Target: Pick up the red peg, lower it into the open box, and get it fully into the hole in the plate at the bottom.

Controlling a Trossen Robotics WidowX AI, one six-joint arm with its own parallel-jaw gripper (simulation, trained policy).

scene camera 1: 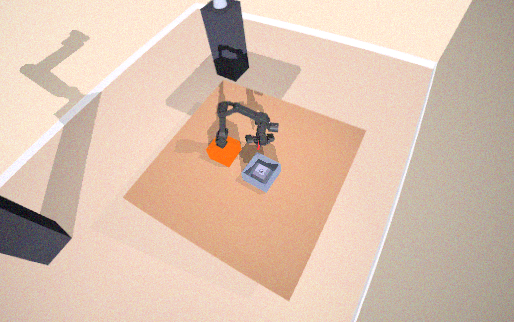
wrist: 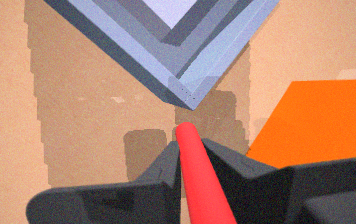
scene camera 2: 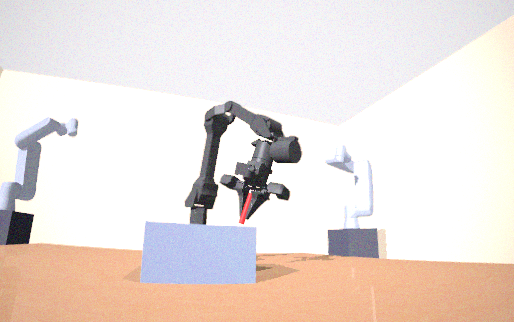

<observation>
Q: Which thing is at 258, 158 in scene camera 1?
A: A grey box.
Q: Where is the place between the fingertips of my gripper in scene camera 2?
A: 243, 218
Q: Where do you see a grey box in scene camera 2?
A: At 177, 253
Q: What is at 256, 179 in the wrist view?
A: My gripper.
</observation>
